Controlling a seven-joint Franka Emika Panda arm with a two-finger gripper.
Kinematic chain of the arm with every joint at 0, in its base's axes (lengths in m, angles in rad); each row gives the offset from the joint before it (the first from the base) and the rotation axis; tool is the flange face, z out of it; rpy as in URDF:
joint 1: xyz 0 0 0.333 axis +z
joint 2: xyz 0 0 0 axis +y
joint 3: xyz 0 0 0.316 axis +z
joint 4: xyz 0.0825 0 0 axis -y
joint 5: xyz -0.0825 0 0.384 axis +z
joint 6: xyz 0 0 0 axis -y
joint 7: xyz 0.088 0 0 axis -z
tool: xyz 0 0 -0.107 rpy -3.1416 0 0
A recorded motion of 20 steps. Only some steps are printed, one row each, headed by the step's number.
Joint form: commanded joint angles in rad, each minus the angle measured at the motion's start. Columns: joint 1, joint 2, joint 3, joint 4, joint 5, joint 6, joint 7.
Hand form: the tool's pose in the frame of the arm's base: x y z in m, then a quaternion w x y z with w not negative. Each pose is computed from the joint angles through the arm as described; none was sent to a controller.
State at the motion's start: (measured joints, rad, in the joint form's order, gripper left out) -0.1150 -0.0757 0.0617 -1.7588 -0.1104 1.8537 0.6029
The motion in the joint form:
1: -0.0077 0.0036 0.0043 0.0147 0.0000 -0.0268 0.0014
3: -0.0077 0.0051 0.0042 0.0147 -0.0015 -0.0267 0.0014
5: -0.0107 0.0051 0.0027 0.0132 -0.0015 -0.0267 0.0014
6: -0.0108 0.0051 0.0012 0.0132 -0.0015 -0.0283 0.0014
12: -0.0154 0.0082 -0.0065 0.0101 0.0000 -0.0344 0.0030
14: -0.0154 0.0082 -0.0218 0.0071 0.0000 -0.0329 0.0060
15: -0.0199 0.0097 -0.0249 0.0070 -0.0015 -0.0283 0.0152
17: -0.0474 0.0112 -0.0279 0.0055 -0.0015 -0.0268 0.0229
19: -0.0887 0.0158 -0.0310 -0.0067 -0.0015 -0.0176 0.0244
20: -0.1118 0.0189 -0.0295 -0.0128 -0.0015 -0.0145 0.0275
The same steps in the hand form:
1: 0.5521 -0.0391 0.6057 0.03370 0.94470 -0.31364 0.08960
3: 0.5525 -0.0393 0.6049 0.03454 0.94476 -0.31353 0.08910
5: 0.5523 -0.0418 0.6042 0.03488 0.94412 -0.31563 0.08829
6: 0.5520 -0.0428 0.6040 0.03512 0.94391 -0.31646 0.08749
12: 0.5515 -0.0497 0.6001 0.03613 0.94211 -0.32332 0.08113
14: 0.5507 -0.0584 0.5988 0.03630 0.93922 -0.33186 0.08008
15: 0.5510 -0.0628 0.5984 0.03640 0.93638 -0.33941 0.08170
17: 0.5493 -0.0796 0.5970 0.03737 0.92982 -0.35714 0.08052
19: 0.5465 -0.1041 0.5894 0.03964 0.92190 -0.37783 0.07595
20: 0.5448 -0.1160 0.5850 0.04092 0.91748 -0.38896 0.07260

